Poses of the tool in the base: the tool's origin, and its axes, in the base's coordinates. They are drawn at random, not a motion.
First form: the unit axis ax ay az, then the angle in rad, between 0 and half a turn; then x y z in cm.
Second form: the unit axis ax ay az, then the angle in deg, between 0 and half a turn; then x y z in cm. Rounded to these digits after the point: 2 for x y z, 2 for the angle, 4 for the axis.
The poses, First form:
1: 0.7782, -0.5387, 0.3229, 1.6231, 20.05, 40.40, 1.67
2: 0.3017, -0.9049, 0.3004, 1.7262, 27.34, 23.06, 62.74
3: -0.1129, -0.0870, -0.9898, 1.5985, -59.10, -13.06, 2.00
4: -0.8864, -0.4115, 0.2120, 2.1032, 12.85, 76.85, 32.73
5: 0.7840, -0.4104, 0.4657, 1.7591, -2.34, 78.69, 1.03
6: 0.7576, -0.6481, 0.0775, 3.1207, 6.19, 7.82, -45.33
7: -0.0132, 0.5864, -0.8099, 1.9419, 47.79, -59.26, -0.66
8: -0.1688, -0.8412, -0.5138, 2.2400, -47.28, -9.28, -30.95
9: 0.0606, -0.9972, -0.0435, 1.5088, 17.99, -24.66, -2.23
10: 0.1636, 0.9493, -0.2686, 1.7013, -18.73, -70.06, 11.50
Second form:
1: 0.7782, -0.5387, 0.3229, 93.00, 20.05, 40.40, 1.67
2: 0.3017, -0.9049, 0.3004, 98.90, 27.34, 23.06, 62.74
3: -0.1129, -0.0870, -0.9898, 91.59, -59.10, -13.06, 2.00
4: -0.8864, -0.4115, 0.2120, 120.50, 12.85, 76.85, 32.73
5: 0.7840, -0.4104, 0.4657, 100.79, -2.34, 78.69, 1.03
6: 0.7576, -0.6481, 0.0775, 178.80, 6.19, 7.82, -45.33
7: -0.0132, 0.5864, -0.8099, 111.26, 47.79, -59.26, -0.66
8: -0.1688, -0.8412, -0.5138, 128.34, -47.28, -9.28, -30.95
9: 0.0606, -0.9972, -0.0435, 86.45, 17.99, -24.66, -2.23
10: 0.1636, 0.9493, -0.2686, 97.48, -18.73, -70.06, 11.50
